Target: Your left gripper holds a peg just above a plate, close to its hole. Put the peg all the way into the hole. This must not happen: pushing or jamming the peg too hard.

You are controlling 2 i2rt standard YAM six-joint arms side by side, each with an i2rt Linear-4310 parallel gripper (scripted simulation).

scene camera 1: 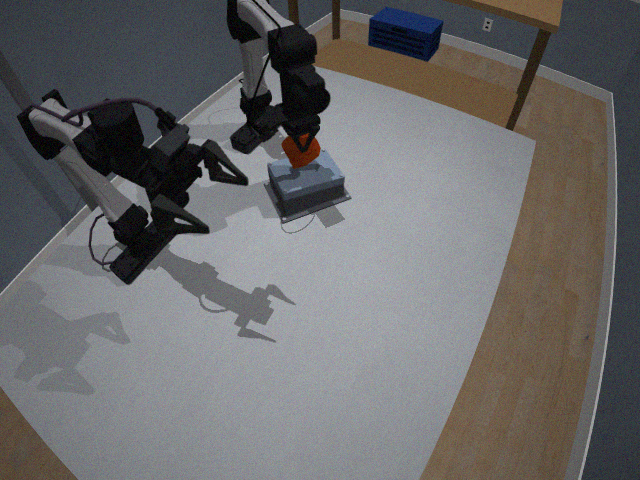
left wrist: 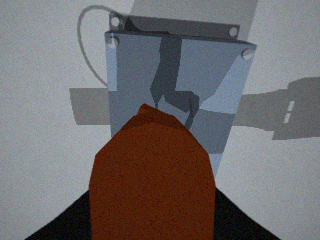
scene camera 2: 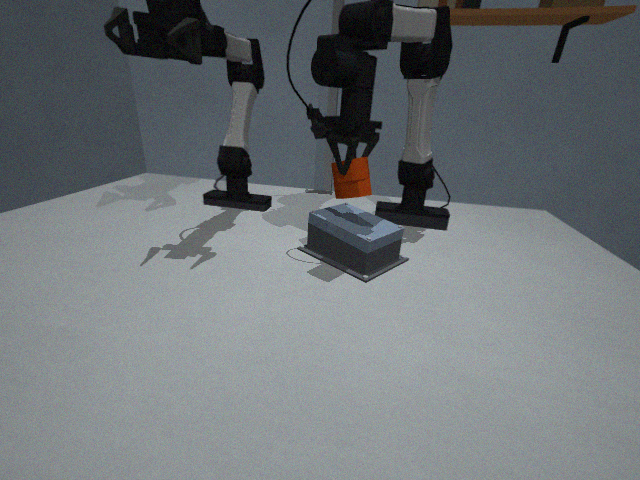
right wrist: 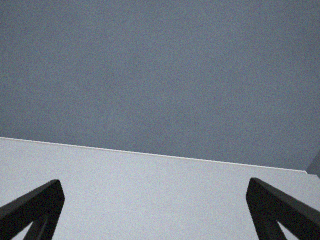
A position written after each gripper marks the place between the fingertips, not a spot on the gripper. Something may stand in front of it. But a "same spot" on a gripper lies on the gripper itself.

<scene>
The left gripper shows in scene camera 1 [299, 146], in the left wrist view [153, 187] and in scene camera 2 [349, 173]; in the right wrist view it is out of frame. The right gripper shows in scene camera 1 [229, 204], in scene camera 2 and in the right wrist view; in the left wrist view it is out of frame. An orange peg shows in scene camera 1, in the left wrist view [153, 171] and in scene camera 2; in the right wrist view it is out of frame. The same spot on the right gripper: [right wrist: 267, 205] is [scene camera 2: 112, 26]. The same spot on the orange peg: [scene camera 2: 356, 183] is [scene camera 1: 314, 150].
</scene>
